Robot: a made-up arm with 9 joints. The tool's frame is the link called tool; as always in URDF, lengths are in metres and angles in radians. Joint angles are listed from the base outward.
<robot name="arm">
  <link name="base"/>
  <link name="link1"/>
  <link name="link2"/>
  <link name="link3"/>
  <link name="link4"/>
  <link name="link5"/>
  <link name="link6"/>
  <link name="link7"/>
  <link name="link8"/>
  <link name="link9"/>
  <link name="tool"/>
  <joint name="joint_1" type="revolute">
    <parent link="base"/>
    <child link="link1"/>
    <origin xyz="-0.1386 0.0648 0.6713" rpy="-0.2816 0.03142 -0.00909"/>
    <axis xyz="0 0 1"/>
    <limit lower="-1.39" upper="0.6"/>
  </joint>
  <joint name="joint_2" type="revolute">
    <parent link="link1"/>
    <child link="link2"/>
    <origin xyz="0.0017 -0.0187 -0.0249" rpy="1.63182 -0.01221 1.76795"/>
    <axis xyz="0 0 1"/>
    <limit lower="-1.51" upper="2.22"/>
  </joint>
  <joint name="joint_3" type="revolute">
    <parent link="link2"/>
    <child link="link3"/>
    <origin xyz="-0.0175 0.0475 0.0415" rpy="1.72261 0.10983 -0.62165"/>
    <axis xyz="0 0 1"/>
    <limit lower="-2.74" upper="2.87"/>
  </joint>
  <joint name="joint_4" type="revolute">
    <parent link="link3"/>
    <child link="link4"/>
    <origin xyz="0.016 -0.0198 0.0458" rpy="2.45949 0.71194 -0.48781"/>
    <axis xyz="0 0 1"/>
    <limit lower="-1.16" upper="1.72"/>
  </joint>
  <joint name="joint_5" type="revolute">
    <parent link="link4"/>
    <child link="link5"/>
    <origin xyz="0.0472 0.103 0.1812" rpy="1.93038 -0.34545 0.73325"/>
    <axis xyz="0 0 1"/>
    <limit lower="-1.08" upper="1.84"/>
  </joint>
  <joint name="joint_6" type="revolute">
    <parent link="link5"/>
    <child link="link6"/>
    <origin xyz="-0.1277 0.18 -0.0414" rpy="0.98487 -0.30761 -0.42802"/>
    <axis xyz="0 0 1"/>
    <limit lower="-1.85" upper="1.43"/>
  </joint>
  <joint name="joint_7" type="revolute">
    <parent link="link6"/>
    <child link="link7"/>
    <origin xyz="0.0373 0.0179 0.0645" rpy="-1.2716 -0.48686 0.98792"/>
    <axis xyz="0 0 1"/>
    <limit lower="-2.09" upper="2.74"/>
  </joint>
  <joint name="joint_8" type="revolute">
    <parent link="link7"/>
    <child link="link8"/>
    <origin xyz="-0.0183 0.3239 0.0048" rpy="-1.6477 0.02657 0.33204"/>
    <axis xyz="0 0 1"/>
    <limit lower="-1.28" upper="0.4"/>
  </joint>
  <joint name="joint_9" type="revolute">
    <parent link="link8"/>
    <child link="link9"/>
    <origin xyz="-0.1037 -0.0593 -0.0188" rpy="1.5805 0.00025 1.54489"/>
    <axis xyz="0 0 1"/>
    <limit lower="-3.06" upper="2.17"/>
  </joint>
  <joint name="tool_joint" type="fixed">
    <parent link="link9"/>
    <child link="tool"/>
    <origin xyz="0.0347 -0.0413 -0.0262" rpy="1.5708 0 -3.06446"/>
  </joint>
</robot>
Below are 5 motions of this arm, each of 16 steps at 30 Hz.
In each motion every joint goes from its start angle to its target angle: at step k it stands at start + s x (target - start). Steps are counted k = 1, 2, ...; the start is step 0. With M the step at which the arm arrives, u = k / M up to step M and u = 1 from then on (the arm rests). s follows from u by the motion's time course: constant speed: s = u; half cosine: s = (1 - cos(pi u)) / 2; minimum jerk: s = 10 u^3 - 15 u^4 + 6 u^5.
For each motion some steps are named. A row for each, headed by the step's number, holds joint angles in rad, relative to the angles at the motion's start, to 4 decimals.
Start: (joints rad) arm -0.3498 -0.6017 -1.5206 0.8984 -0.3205 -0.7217 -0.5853 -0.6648 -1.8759
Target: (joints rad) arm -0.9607 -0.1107 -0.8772 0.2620 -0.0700 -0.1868 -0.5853 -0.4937 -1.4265
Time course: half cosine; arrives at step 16
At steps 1, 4, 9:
1: -0.0059 0.0047 0.0062 -0.0061 0.0024 0.0051 0.0000 0.0016 0.0043
4: -0.0895 0.0719 0.0942 -0.0932 0.0367 0.0783 0.0000 0.0251 0.0658
9: -0.3650 0.2934 0.3845 -0.3803 0.1497 0.3196 0.0000 0.1022 0.2685

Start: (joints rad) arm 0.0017 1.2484 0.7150 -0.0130 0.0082 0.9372 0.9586 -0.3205 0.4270
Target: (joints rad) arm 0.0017 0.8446 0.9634 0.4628 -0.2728 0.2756 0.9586 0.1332 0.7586
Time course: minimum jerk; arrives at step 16
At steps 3, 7, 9, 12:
3: 0.0000 -0.0197 0.0121 0.0232 -0.0137 -0.0323 0.0000 0.0221 0.0162
7: 0.0000 -0.1551 0.0954 0.1827 -0.1079 -0.2541 0.0000 0.1742 0.1273
9: 0.0000 -0.2487 0.1530 0.2931 -0.1731 -0.4075 0.0000 0.2795 0.2043
12: 0.0000 -0.3620 0.2227 0.4265 -0.2519 -0.5931 0.0000 0.4067 0.2973

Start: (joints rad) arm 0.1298 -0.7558 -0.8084 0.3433 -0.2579 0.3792 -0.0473 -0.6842 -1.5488
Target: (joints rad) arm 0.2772 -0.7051 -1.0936 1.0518 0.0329 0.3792 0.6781 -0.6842 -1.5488
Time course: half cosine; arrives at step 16
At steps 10, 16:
10: 0.1019 0.0351 -0.1972 0.4898 0.2010 0.0000 0.5015 0.0000 0.0000
16: 0.1474 0.0507 -0.2852 0.7085 0.2908 0.0000 0.7254 0.0000 0.0000

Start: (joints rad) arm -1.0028 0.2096 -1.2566 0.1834 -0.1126 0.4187 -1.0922 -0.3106 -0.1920
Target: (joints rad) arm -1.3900 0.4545 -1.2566 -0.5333 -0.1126 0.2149 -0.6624 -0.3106 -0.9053
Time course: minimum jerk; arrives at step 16
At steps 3, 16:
3: -0.0189 0.0119 0.0000 -0.0350 0.0000 -0.0099 0.0210 0.0000 -0.0348
16: -0.3872 0.2449 0.0000 -0.7167 0.0000 -0.2038 0.4298 0.0000 -0.7133

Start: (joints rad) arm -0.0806 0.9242 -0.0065 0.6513 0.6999 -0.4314 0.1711 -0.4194 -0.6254
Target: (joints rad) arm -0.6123 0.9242 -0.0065 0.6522 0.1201 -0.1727 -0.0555 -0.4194 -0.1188
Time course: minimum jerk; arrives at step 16
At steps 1, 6, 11, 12, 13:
1: -0.0012 0.0000 0.0000 0.0000 -0.0013 0.0006 -0.0005 0.0000 0.0011
6: -0.1463 0.0000 0.0000 0.0002 -0.1596 0.0712 -0.0624 0.0000 0.1394
11: -0.4360 0.0000 0.0000 0.0007 -0.4754 0.2121 -0.1858 0.0000 0.4154
12: -0.4767 0.0000 0.0000 0.0008 -0.5198 0.2319 -0.2031 0.0000 0.4542
13: -0.5058 0.0000 0.0000 0.0009 -0.5515 0.2461 -0.2155 0.0000 0.4819

